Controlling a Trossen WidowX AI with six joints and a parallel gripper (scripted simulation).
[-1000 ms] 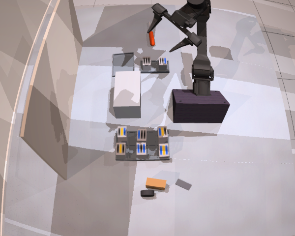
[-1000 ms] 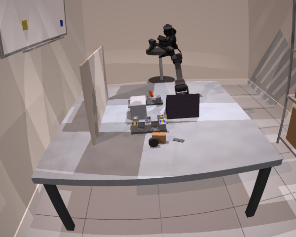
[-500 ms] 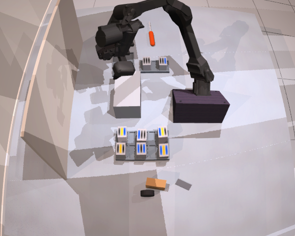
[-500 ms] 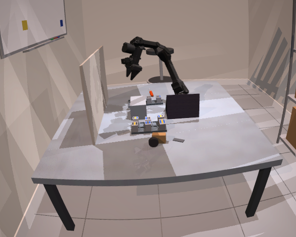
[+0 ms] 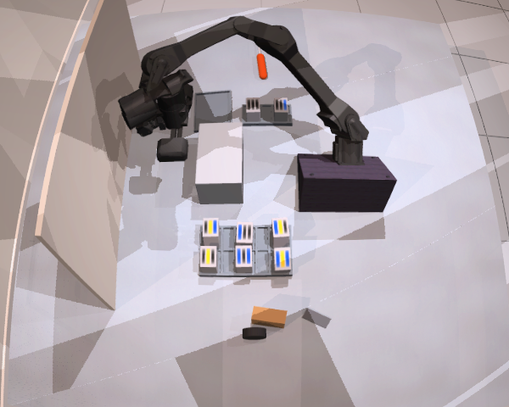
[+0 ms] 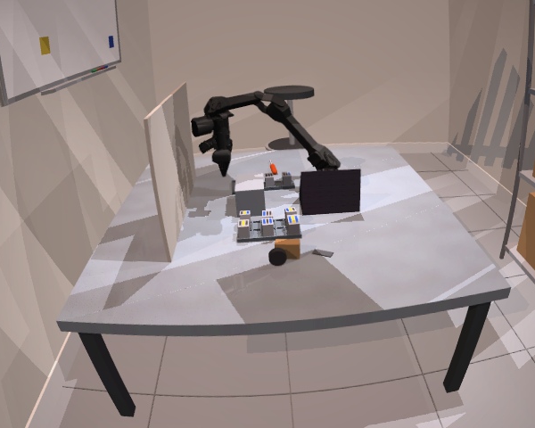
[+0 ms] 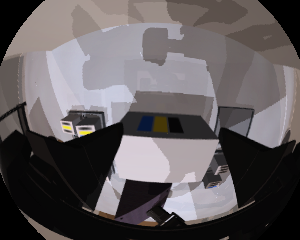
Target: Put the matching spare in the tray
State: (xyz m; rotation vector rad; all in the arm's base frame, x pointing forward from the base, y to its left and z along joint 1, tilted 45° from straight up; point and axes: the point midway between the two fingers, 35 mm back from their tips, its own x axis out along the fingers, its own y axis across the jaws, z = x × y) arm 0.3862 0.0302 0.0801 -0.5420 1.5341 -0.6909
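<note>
Now: the spare block 20 cm behind my gripper tip, 18 cm to the left of it and 10 cm below it. Also, from my gripper tip: grey box: 8 cm behind, 2 cm to the left, 9 cm below; then tall board: 17 cm ahead, 1 cm to the right, 8 cm above; then shallow grey tray: 7 cm behind, 18 cm to the right, 14 cm below.
</note>
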